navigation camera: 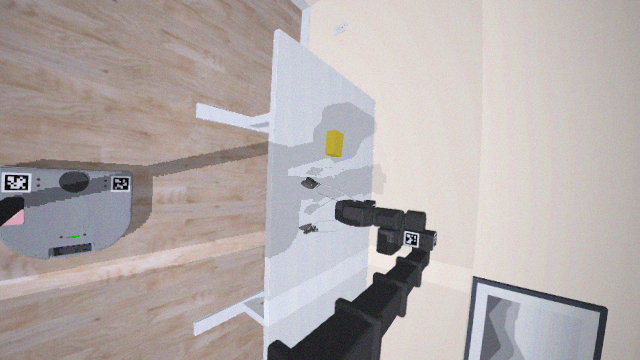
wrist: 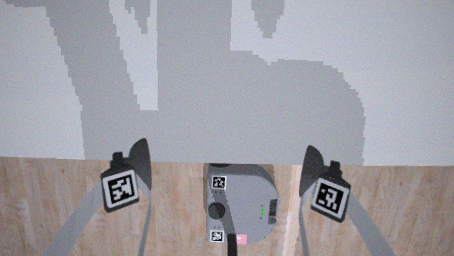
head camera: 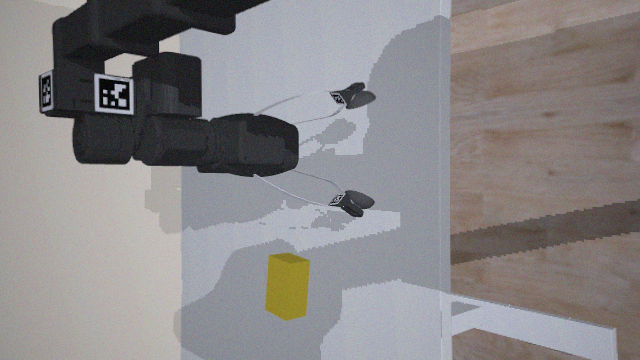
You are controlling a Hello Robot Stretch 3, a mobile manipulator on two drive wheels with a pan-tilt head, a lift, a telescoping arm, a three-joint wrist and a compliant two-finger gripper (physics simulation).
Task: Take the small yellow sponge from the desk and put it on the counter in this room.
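The small yellow sponge (head camera: pixel 287 287) (navigation camera: pixel 334 143) rests on the white desk (head camera: pixel 395 325) (navigation camera: pixel 305 90) (wrist: pixel 410 100), partly ringed by shadow. It does not show in the wrist view. My gripper (head camera: pixel 361 149) (navigation camera: pixel 309 205) (wrist: pixel 226 159) is open, with a wide gap between its fingers and nothing held there. It is over the desk, to one side of the sponge and apart from it. In the wrist view its fingertips appear near the desk's edge. The counter does not show in these views.
The wall (head camera: pixel 90 260) (navigation camera: pixel 425 100) runs behind the desk. My arm (navigation camera: pixel 345 325) reaches across one end of the desk. My base (navigation camera: pixel 100 210) (wrist: pixel 240 200) is on the wooden floor before the desk. White desk legs (head camera: pixel 550 325) (navigation camera: pixel 227 116) stick out toward the base side.
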